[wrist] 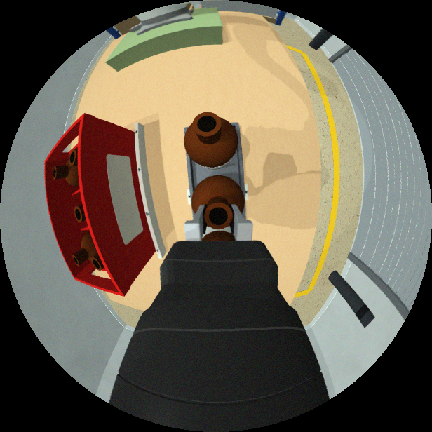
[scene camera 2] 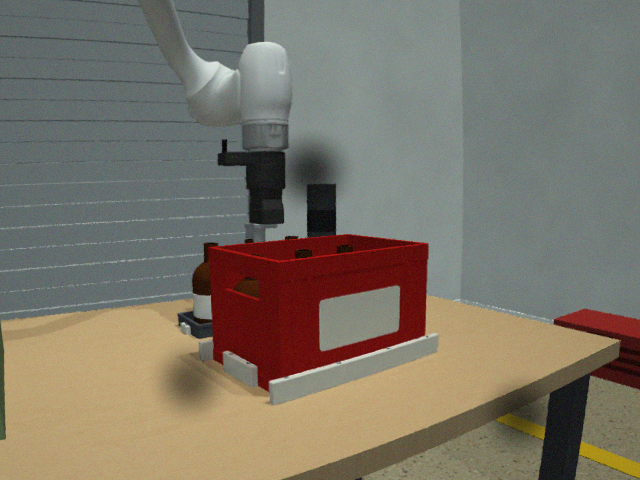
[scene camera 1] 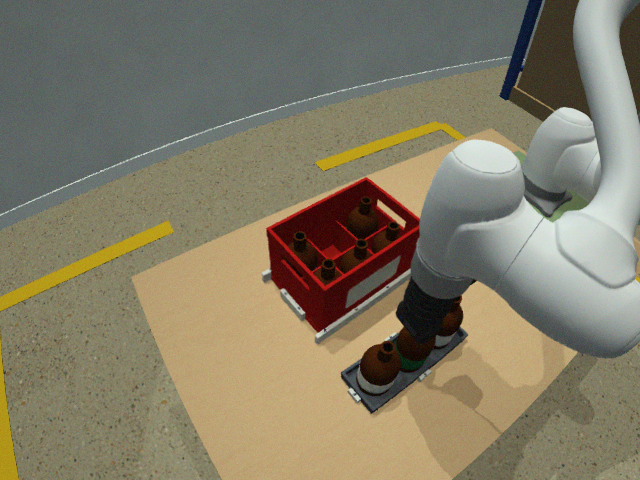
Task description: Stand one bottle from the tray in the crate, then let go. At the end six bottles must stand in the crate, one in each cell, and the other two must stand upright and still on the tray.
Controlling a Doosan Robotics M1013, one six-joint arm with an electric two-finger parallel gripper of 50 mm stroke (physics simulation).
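Frame: origin at the arm's base, x ahead, y right, z down, level; metres.
Seen in the pictures: gripper, fingertip midpoint: point(scene camera 1: 418, 333); arm's base at its link origin: point(scene camera 1: 537, 190).
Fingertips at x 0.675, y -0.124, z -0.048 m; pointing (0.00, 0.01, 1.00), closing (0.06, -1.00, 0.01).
Offsets run from my fingertips to a thing's top centre. Level surfaces: height alone.
My gripper point(scene camera 1: 419, 336) point(scene camera 2: 256, 233) point(wrist: 217, 213) is shut on the neck of the middle bottle {dx -0.008, dy +0.000, dz -0.036 m} point(scene camera 1: 412, 345) point(wrist: 218, 191), which has a green label and stands upright on the tray {dx -0.009, dy +0.002, dz +0.099 m} point(scene camera 1: 373, 406) point(scene camera 2: 197, 328) point(wrist: 223, 171). A white-labelled bottle {dx -0.093, dy +0.004, dz -0.035 m} point(scene camera 1: 450, 319) point(scene camera 2: 202, 306) point(wrist: 212, 147) stands at one tray end, another {dx +0.080, dy +0.003, dz -0.035 m} point(scene camera 1: 378, 367) at the other end. Beside the tray is the red crate {dx -0.023, dy +0.251, dz -0.050 m} point(scene camera 1: 330, 308) point(scene camera 2: 299, 310) point(wrist: 95, 175), with several brown bottles in its cells. In scene camera 1, the middle cell of its far row shows no bottle. The fingertips are hidden in that view.
White rails point(scene camera 1: 356, 308) point(scene camera 2: 356, 365) point(wrist: 145, 200) run along the crate's base. The crate walls rise around the bottles inside. A green block point(wrist: 172, 42) lies at the robot's base. The wooden table {dz +0.125 m} point(scene camera 1: 196, 335) carries the crate and tray.
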